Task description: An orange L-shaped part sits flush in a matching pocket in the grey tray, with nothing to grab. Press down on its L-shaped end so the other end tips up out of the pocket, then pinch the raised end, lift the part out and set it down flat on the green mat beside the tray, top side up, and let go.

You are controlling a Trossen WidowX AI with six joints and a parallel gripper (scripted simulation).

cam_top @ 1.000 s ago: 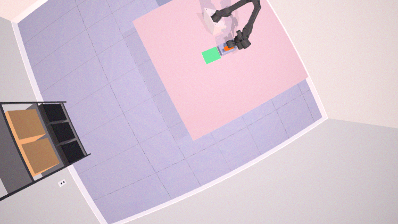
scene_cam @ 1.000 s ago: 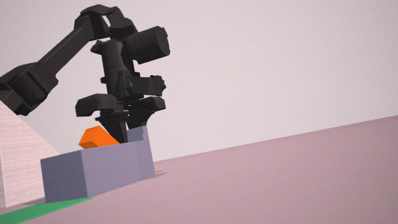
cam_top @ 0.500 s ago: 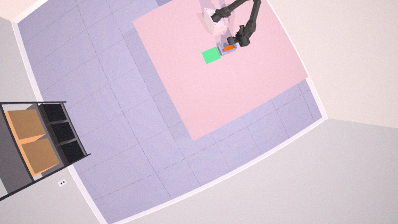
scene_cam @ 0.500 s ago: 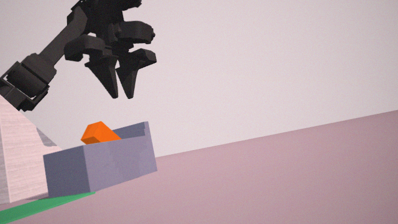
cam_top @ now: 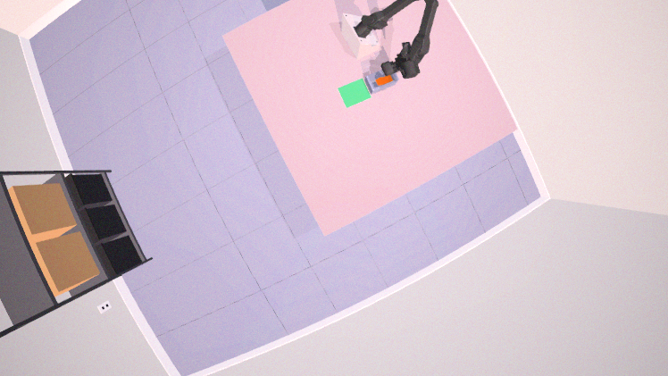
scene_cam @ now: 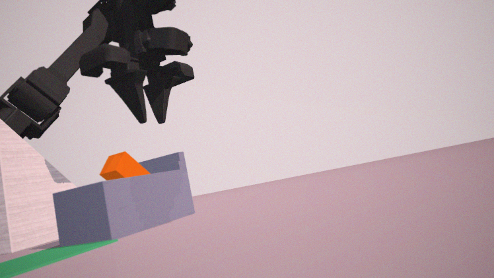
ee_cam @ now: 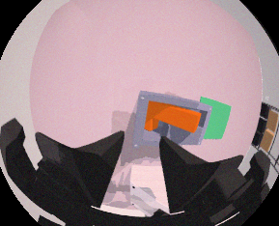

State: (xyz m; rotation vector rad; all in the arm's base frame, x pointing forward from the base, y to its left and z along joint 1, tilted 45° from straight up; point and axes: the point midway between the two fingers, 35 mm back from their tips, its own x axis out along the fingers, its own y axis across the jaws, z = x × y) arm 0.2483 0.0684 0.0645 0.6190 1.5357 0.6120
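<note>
My gripper tip is 1 cm past the orange L-shaped part, 4 cm to the left of it and 10 cm above it. The rest, counted from my gripper tip: green mat: 1 cm behind, 22 cm to the right, 16 cm below.
</note>
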